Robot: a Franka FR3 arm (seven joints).
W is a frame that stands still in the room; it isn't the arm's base.
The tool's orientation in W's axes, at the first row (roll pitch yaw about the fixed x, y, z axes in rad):
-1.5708 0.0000 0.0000
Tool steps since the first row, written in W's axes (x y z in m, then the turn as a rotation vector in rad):
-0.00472 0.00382 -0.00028 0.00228 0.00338 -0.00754
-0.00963 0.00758 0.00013 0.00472 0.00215 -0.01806
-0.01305 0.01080 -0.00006 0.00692 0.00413 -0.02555
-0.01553 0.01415 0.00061 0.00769 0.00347 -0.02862
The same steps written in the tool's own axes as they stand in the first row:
-0.00472 0.00028 0.00382 0.00228 0.00754 0.00338
-0.00963 -0.00013 0.00758 0.00472 0.01806 0.00215
-0.01305 0.00006 0.01080 0.00692 0.02555 0.00413
-0.01553 -0.00061 0.01415 0.00769 0.02862 0.00347

